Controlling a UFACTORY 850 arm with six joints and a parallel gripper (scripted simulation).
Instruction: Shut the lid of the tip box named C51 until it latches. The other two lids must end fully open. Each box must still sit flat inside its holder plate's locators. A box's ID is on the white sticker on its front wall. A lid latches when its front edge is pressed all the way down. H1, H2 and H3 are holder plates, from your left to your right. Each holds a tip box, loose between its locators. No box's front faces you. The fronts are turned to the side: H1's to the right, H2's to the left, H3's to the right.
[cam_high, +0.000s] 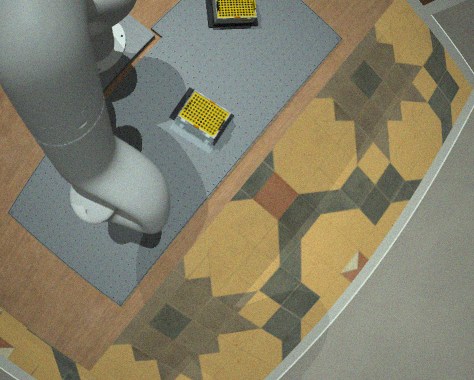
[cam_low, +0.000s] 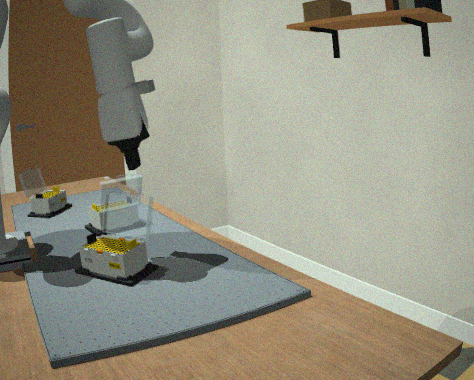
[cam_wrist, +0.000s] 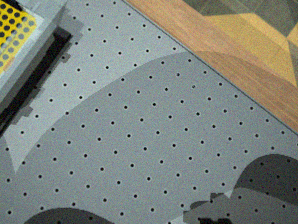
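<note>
Now: the clear lid 110 mm below my hand, 40 mm behind it and 10 mm to the right of it.
</note>
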